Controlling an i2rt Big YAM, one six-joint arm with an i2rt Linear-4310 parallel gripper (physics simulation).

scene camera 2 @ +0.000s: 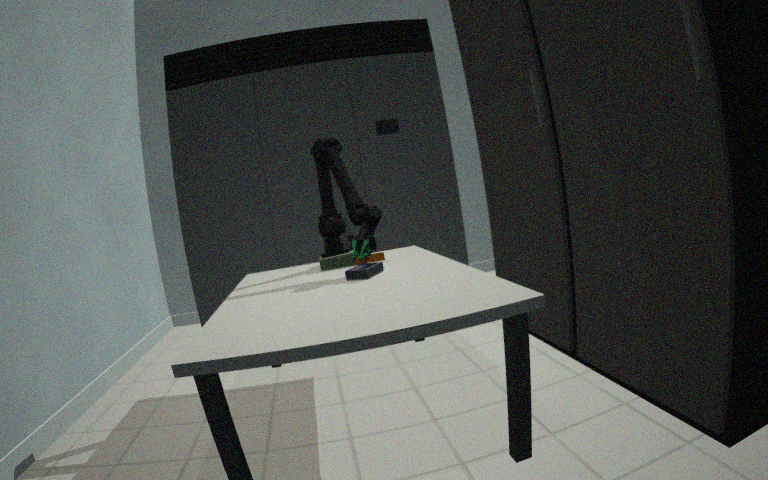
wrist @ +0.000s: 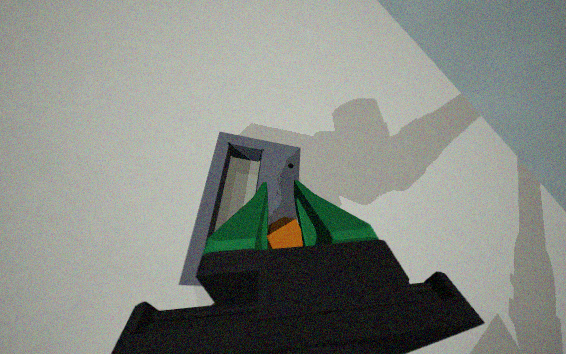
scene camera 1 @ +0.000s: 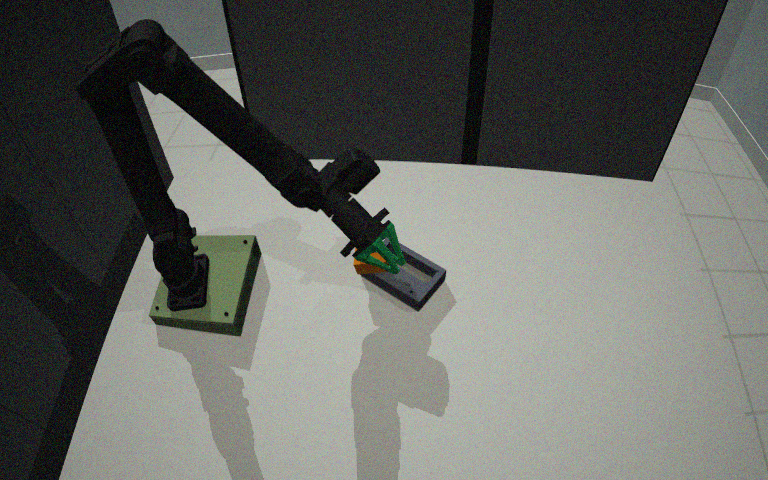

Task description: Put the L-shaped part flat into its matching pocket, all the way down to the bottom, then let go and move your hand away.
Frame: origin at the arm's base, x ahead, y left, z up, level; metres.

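Seen in the pictures: gripper, fingertip midpoint: (scene camera 2: 356, 259) (wrist: 280, 186) (scene camera 1: 400, 268); arm's base, link origin: (scene camera 2: 335, 254) (scene camera 1: 189, 284).
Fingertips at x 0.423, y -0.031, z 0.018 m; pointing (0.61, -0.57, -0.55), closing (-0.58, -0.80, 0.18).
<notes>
Pixels of each thing's top centre, then the offset from my fingertips to it. Level surfaces: height alone.
- orange L-shaped part, top centre: (wrist: 242, 305) (scene camera 1: 372, 238) (scene camera 2: 369, 252) dx -0.043, dy +0.069, dz +0.011 m
- grey pocket block, top centre: (wrist: 252, 202) (scene camera 1: 403, 267) (scene camera 2: 364, 266) dx +0.008, dy +0.022, dz -0.028 m
- white table, surface height: dz -0.064 m
The orange L-shaped part (scene camera 1: 369, 264) (scene camera 2: 376, 257) (wrist: 286, 235) is between the green fingers of my gripper (scene camera 1: 399, 268) (scene camera 2: 360, 259) (wrist: 280, 186), which is shut on it. The part is held a little above the near-robot end of the grey pocket block (scene camera 1: 416, 297) (scene camera 2: 365, 272) (wrist: 200, 220). In the wrist view the long arm of the pocket lies to the left of the fingers, and the fingers hang over the block's right side. Much of the part is hidden by the fingers and the gripper body, so its exact turn relative to the pocket cannot be told.
The block lies on the white table (scene camera 1: 538, 339) (scene camera 2: 294, 322) (wrist: 100, 125). The green base plate (scene camera 1: 232, 271) (scene camera 2: 334, 262) carries the arm to the left of the block in the first scene view. Dark cabinets (scene camera 1: 566, 84) (scene camera 2: 640, 198) stand beyond the table's edge.
</notes>
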